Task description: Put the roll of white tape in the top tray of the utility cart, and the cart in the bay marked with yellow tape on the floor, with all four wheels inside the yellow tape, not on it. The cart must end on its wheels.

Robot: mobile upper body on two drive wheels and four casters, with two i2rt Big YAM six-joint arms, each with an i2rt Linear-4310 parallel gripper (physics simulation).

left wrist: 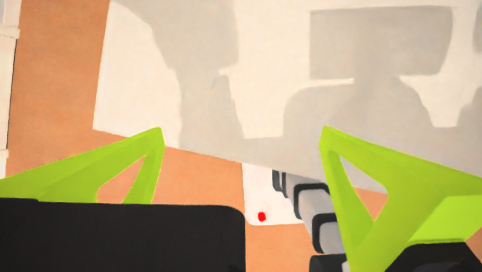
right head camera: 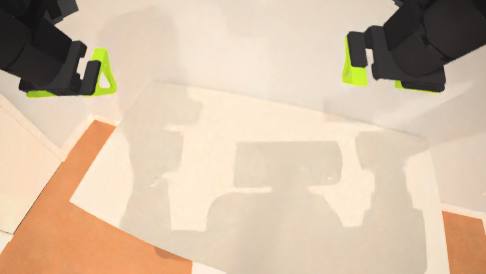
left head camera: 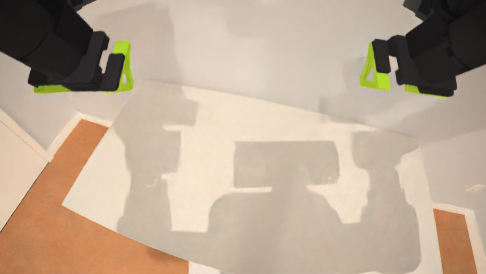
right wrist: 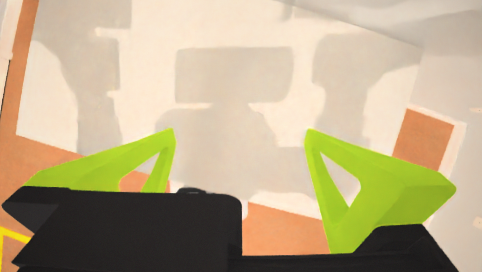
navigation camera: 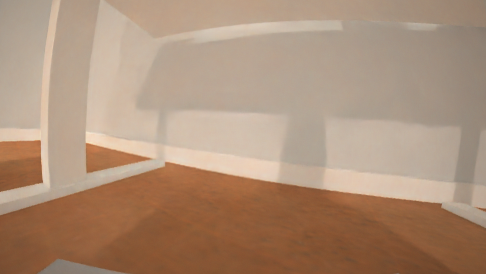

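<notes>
My left gripper (left head camera: 84, 90) (right head camera: 72, 93) (left wrist: 241, 135) is open and empty, high above the left part of a white table. My right gripper (left head camera: 402, 90) (right head camera: 382, 85) (right wrist: 240, 136) is open and empty, at the right, also high up. A short piece of the yellow tape (right wrist: 15, 235) on the floor shows at the lower left edge of the right wrist view, partly hidden by the gripper body. The roll of white tape and the utility cart do not show in these views.
The white table (left head camera: 210, 150) (right head camera: 210, 150) (left wrist: 270, 110) (right wrist: 150, 60) is close in front, with robot shadows on it. Its leg (navigation camera: 70, 100) stands at the left in the navigation view. Walls are behind it. A door (left head camera: 15, 175) is at the left. My white base (left wrist: 255, 190) reaches the table's near edge.
</notes>
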